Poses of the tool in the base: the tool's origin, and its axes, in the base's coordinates. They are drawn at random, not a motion.
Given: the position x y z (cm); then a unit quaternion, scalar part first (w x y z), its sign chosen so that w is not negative.
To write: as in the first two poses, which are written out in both.
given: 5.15 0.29 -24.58 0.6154 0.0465 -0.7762 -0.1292
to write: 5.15 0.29 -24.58 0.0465 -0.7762 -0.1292 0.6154
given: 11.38 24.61 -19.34 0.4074 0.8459 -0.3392 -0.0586
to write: 11.38 24.61 -19.34 0.8459 -0.3392 -0.0586 0.4074
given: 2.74 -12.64 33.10 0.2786 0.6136 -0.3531 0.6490
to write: 2.74 -12.64 33.10 0.6136 -0.3531 0.6490 0.2786
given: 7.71 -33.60 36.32 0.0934 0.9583 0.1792 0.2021
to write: 7.71 -33.60 36.32 0.9583 0.1792 0.2021 0.0934
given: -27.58 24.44 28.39 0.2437 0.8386 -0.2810 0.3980
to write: -27.58 24.44 28.39 0.8386 -0.2810 0.3980 0.2437
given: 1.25 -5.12 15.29 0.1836 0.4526 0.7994 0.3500
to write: 1.25 -5.12 15.29 0.4526 0.7994 0.3500 0.1836
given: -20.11 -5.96 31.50 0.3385 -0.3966 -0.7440 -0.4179
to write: -20.11 -5.96 31.50 -0.3966 -0.7440 -0.4179 0.3385
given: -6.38 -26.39 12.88 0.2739 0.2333 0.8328 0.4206
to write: -6.38 -26.39 12.88 0.2333 0.8328 0.4206 0.2739
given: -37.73 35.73 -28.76 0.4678 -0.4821 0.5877 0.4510
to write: -37.73 35.73 -28.76 -0.4821 0.5877 0.4510 0.4678
